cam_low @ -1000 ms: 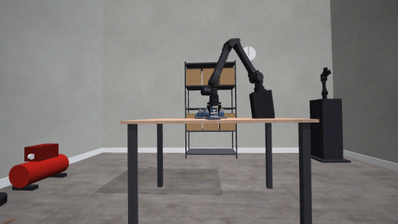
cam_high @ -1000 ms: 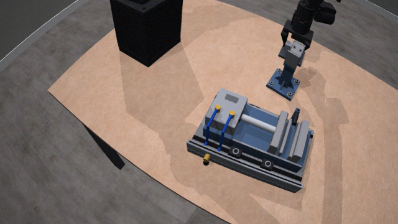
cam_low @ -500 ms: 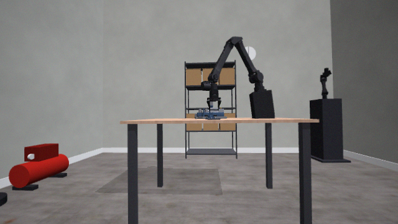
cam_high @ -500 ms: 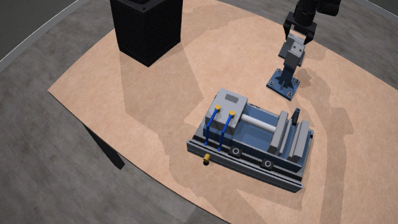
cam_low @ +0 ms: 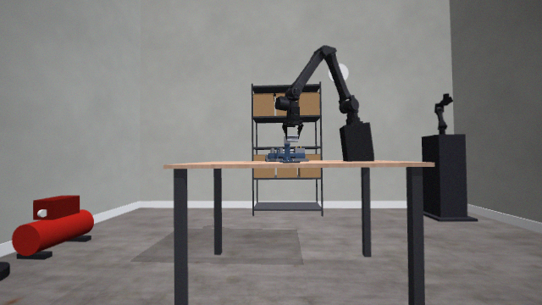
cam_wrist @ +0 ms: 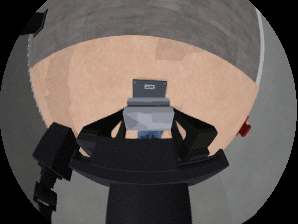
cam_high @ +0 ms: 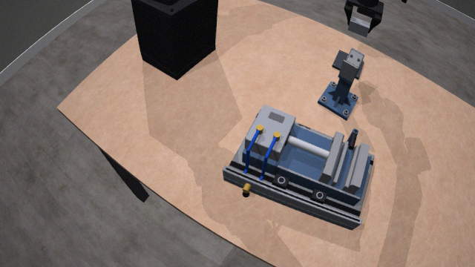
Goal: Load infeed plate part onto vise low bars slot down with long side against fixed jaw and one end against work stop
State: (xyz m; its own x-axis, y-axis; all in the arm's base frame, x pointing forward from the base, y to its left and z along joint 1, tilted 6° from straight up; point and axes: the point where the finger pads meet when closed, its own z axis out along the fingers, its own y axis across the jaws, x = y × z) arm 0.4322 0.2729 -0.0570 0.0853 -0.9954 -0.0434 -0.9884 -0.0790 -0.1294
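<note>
The grey plate is 130 mm below my hand, 30 mm to the right of it and 10 mm ahead of it. Round my hand: moving jaw 410 mm to the right, 60 mm below, 60 mm ahead; then grey part 10 mm to the left; then work stop 360 mm to the right, 90 mm ahead, 50 mm below.
</note>
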